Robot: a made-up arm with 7 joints. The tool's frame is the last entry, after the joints. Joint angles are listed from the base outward.
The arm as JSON. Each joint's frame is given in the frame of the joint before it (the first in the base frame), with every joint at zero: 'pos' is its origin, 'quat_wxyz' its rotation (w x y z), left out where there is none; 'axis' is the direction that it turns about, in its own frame. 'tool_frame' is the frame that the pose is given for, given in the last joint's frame.
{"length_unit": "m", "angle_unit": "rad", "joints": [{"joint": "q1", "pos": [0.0, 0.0, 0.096], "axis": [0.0, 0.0, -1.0]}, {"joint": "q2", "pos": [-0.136, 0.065, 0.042], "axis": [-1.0, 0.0, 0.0]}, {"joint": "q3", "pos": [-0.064, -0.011, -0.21], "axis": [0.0, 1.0, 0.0]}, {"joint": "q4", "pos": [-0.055, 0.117, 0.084], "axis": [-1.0, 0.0, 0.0]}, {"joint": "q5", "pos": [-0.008, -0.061, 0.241], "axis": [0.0, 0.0, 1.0]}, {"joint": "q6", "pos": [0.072, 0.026, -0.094], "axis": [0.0, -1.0, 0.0]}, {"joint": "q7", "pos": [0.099, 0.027, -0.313], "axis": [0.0, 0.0, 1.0]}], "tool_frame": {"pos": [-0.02, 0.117, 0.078]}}
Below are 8 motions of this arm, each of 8 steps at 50 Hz.
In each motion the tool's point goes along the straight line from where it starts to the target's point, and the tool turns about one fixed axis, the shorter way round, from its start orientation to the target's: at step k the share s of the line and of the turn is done. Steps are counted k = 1, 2, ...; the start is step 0. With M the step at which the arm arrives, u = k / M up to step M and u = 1 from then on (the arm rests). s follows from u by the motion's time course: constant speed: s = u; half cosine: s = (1 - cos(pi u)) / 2; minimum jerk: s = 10 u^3 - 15 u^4 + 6 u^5.
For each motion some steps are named. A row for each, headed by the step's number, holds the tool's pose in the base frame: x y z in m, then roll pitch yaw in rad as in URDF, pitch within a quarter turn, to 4 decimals.
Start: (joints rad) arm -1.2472 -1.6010 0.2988 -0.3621 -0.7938 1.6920 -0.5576
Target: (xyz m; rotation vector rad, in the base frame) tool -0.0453 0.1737 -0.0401 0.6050 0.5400 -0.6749
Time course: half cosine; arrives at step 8
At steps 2, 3, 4, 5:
2: -0.0020 0.1501 -0.0159 0.5083 0.6494 -0.6045
3: -0.0102 0.1546 -0.0205 0.4960 0.6556 -0.5947
4: -0.0199 0.1599 -0.0259 0.4815 0.6630 -0.5832
5: -0.0296 0.1652 -0.0313 0.4670 0.6706 -0.5718

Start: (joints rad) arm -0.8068 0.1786 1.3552 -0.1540 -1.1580 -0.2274 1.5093
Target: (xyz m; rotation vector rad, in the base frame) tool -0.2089 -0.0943 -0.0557 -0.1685 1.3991 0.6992
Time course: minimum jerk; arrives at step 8
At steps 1, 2, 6, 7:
1: -0.2171 -0.0764 -0.0566 0.9551 1.2680 1.4452
2: -0.2164 -0.0780 -0.0565 0.9578 1.2632 1.4549
6: -0.2098 -0.0924 -0.0558 0.9745 1.2199 1.5349
7: -0.2090 -0.0940 -0.0557 0.9756 1.2151 1.5431

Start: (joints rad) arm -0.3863 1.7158 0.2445 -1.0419 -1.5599 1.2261 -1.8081
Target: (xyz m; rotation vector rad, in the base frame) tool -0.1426 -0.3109 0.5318 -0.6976 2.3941 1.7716
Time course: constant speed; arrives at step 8
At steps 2, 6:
2: -0.1436 -0.3088 0.5300 1.9104 0.2734 -2.8859
6: -0.1429 -0.3102 0.5312 1.9190 0.3143 -2.8348

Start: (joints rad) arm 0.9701 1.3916 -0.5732 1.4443 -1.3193 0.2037 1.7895
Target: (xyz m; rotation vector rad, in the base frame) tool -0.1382 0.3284 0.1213 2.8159 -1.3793 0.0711
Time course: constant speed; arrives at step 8
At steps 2, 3, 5, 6, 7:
2: -0.1596 0.3162 0.1298 -3.0688 -0.0149 -0.8759
3: -0.1560 0.3183 0.1284 -3.0785 -0.0194 -0.8819
5: -0.1489 0.3223 0.1256 -3.0977 -0.0287 -0.8938
6: -0.1453 0.3243 0.1241 -3.1073 -0.0334 -0.8997
7: -0.1418 0.3264 0.1227 -3.1168 -0.0382 -0.9055

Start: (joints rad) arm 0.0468 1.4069 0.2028 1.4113 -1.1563 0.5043 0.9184
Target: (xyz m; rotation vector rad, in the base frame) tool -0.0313 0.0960 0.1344 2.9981 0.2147 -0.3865
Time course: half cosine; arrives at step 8
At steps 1, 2, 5, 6, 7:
1: -0.0382 0.0869 0.1253 3.0602 0.2599 0.0194
2: -0.0374 0.0879 0.1263 3.0586 0.2601 0.0320
5: -0.0335 0.0931 0.1315 3.0509 0.2614 0.0948
6: -0.0323 0.0946 0.1330 3.0486 0.2619 0.1135
7: -0.0316 0.0956 0.1340 3.0471 0.2623 0.1260

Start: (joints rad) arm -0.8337 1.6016 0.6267 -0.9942 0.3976 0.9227 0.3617
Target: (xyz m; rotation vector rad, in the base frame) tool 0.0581 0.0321 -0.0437 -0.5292 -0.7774 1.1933
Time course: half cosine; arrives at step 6
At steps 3, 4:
3: 0.0577 0.0350 -0.0417 -0.8288 -0.2866 1.3838
4: 0.0579 0.0335 -0.0427 -0.8410 -0.2705 1.3909

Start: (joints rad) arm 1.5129 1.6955 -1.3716 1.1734 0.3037 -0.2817 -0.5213
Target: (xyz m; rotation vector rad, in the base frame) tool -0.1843 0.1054 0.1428 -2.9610 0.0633 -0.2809
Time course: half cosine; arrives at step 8
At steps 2, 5, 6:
2: -0.1562 0.1007 0.1174 -2.8995 -0.1895 -0.0234
5: -0.1741 0.1037 0.1336 -2.9437 -0.1858 -0.0459
6: -0.1795 0.1046 0.1384 -2.9569 -0.1849 -0.0527

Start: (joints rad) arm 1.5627 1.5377 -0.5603 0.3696 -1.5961 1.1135 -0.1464
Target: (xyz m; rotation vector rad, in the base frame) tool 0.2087 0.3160 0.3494 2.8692 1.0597 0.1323
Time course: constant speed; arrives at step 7
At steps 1, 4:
1: 0.1943 0.3026 0.3532 3.0768 -0.1002 0.7261
4: 0.2015 0.3093 0.3513 3.0567 -0.0766 0.7185

